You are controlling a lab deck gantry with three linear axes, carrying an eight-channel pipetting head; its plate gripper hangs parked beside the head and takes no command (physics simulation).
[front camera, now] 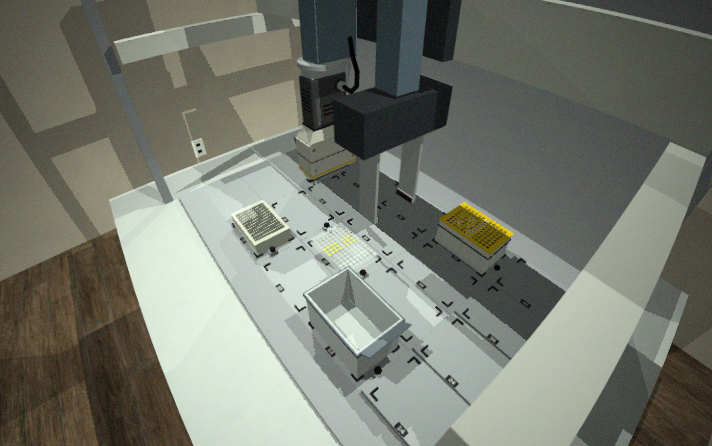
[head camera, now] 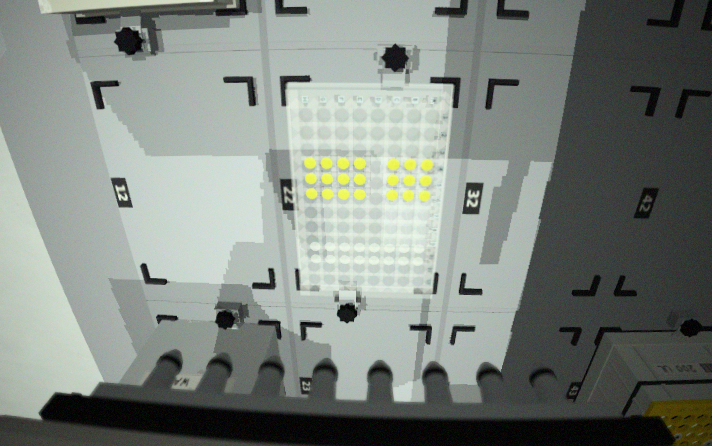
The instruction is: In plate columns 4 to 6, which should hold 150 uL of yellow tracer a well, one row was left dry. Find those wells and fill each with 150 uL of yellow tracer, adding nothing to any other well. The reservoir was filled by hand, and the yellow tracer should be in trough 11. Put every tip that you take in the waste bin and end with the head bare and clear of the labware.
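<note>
The clear plate (front camera: 362, 255) (head camera: 367, 291) has yellow wells in columns 4 to 6. In the head view row D shows no yellow there, while rows A to C and E to H do. Pale wells show in two columns further down. The cream reservoir (front camera: 285, 233) (head camera: 141, 5) is cut off in the head view; its trough colours cannot be told. The pipetting head (front camera: 323, 152) is over the deck's back part; its eight nozzles (head camera: 379, 375) look bare. My parked plate gripper (front camera: 387, 208) hangs beside it, open and empty. The yellow tip rack (front camera: 475, 228) (head camera: 688, 415) is at right. The waste bin (front camera: 336, 330) (head camera: 246, 346) stands near the plate.
Black clamp knobs (front camera: 363, 273) (head camera: 346, 313) stand by the plate and other labware. Corner brackets and slot labels (head camera: 472, 198) mark the deck. A pale frame beam (front camera: 572, 304) crosses the right foreground.
</note>
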